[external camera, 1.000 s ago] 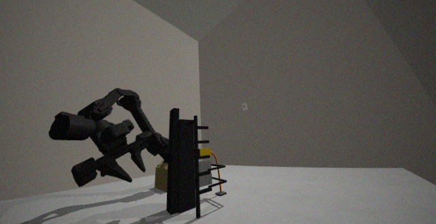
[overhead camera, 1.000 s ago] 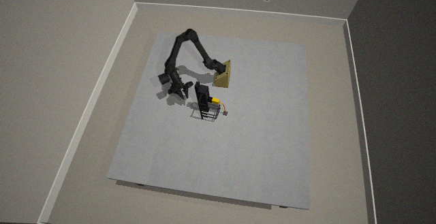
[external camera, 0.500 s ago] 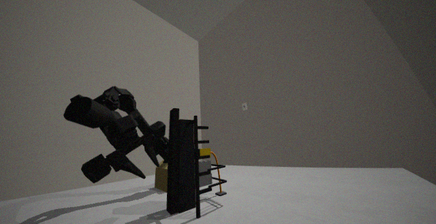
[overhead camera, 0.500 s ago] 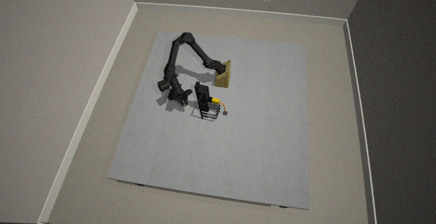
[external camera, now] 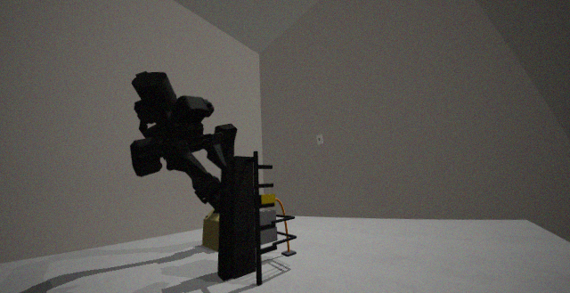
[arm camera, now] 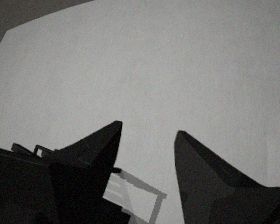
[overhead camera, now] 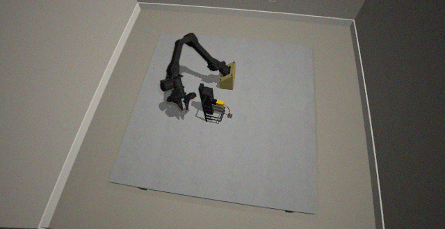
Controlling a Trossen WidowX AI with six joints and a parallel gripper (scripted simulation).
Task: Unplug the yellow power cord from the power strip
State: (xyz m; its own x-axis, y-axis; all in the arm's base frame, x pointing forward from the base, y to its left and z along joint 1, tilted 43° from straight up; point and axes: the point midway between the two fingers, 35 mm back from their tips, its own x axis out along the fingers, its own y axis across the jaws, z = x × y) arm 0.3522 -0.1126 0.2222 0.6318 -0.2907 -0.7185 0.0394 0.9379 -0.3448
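Right now my gripper tip is 10 cm past the yellow plug, 19 cm to the right of it and 5 cm above it.
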